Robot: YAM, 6 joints.
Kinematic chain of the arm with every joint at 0, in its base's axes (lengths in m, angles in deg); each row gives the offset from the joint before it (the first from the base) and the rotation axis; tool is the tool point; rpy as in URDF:
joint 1: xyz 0 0 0.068 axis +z
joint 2: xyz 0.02 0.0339 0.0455 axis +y
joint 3: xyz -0.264 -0.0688 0 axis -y
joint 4: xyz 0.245 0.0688 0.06 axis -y
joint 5: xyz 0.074 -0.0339 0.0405 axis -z
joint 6: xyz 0.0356 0 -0.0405 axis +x
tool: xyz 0 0 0 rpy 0 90 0
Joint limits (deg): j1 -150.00..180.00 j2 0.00..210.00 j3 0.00..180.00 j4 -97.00..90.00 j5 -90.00..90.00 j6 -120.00..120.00
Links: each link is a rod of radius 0.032 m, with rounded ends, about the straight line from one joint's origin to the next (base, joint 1, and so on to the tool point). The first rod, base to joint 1, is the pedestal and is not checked.
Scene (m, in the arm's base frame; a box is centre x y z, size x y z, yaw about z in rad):
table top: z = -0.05
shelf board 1: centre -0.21 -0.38 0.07 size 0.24 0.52 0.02 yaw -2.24
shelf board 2: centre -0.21 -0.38 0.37 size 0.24 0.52 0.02 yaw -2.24
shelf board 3: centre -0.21 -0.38 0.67 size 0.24 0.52 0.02 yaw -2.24
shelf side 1: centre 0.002 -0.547 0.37 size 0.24 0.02 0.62 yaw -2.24
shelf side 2: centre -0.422 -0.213 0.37 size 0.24 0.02 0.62 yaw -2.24
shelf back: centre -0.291 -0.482 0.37 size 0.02 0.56 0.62 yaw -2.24
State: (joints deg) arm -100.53 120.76 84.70 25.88 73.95 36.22
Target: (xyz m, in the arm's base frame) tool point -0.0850 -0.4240 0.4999
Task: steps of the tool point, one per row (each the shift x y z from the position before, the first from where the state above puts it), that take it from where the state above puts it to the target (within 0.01 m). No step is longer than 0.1 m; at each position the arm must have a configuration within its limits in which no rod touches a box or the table.
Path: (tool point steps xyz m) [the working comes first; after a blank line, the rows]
Joints at the target: -97.07 113.29 120.45 29.91 64.55 36.22
Straight joint move there: touches shelf board 2.

1: 0.0562 0.0385 0.0133
2: 0.0456 0.0484 0.0046
3: 0.0336 0.0543 -0.0043
4: 0.0210 0.0565 -0.0136
5: 0.0059 -0.0233 0.0645
6: 0.0021 -0.0098 0.0686
7: -0.0018 0.0043 0.0695
8: -0.0055 0.0186 0.0675
9: -0.0271 -0.0568 0.0116
10: -0.0411 -0.0533 0.0000
11: -0.0542 -0.0447 -0.0116

